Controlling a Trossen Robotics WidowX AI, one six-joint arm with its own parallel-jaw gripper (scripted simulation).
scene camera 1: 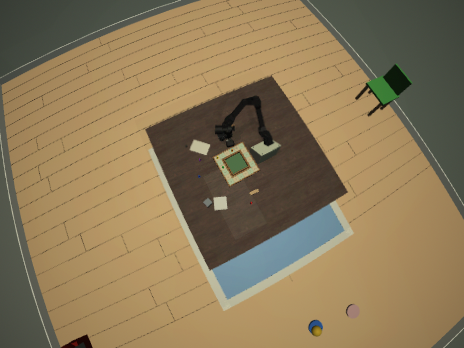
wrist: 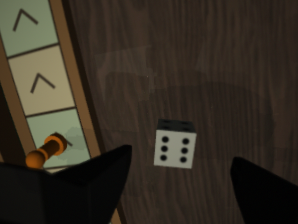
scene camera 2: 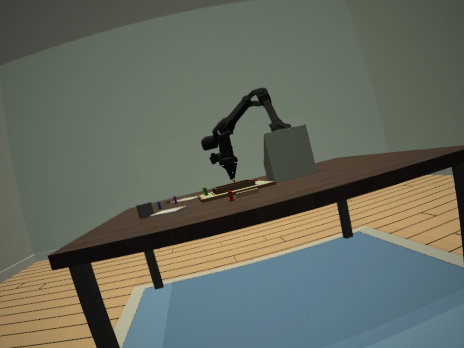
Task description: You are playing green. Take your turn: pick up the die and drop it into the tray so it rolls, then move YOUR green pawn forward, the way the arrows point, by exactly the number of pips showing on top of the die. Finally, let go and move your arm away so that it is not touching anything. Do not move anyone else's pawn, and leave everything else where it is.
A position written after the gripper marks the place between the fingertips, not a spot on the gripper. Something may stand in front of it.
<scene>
The gripper (wrist: 181, 158) is open, holding nothing. Further things: an orange pawn (wrist: 55, 144).
</scene>
